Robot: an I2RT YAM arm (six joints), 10 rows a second.
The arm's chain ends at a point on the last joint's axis. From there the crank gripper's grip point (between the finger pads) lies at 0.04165 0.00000 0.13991 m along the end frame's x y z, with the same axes.
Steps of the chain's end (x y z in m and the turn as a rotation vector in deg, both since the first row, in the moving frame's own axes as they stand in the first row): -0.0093 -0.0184 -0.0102 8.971 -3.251 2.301; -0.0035 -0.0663 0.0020 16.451 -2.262 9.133; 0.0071 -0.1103 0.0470 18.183 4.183 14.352; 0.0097 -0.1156 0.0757 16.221 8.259 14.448; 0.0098 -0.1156 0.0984 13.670 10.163 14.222; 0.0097 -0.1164 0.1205 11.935 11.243 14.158; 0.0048 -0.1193 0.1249 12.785 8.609 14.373; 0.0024 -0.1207 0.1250 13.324 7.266 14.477; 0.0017 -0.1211 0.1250 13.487 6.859 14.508
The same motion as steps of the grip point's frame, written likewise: -0.0169 -0.0389 -0.0097 8.971 -3.251 2.301; -0.0063 -0.0999 -0.0013 16.451 -2.262 9.133; 0.0211 -0.1416 0.0384 18.183 4.183 14.352; 0.0325 -0.1406 0.0644 16.221 8.259 14.448; 0.0362 -0.1342 0.0863 13.670 10.163 14.222; 0.0380 -0.1306 0.1079 11.935 11.243 14.158; 0.0275 -0.1363 0.1149 12.785 8.609 14.373; 0.0222 -0.1394 0.1162 13.324 7.266 14.477; 0.0206 -0.1403 0.1165 13.487 6.859 14.508
